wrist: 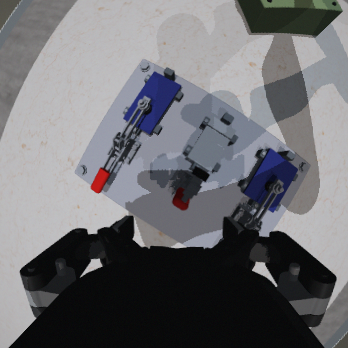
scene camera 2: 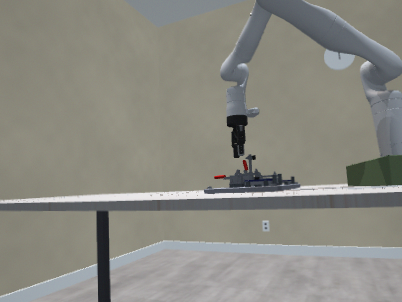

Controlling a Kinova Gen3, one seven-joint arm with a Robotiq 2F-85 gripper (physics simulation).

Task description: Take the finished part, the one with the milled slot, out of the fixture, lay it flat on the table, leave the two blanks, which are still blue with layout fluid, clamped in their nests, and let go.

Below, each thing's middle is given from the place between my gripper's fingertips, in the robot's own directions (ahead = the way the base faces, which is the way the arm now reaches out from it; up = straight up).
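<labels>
Finished part [wrist: 212,141]: 100 mm behind my hand, 10 mm to the right, 90 mm below. Fixture plate [wrist: 140,187]: 10 mm to the right of my hand, 60 mm behind, 110 mm below.
</labels>
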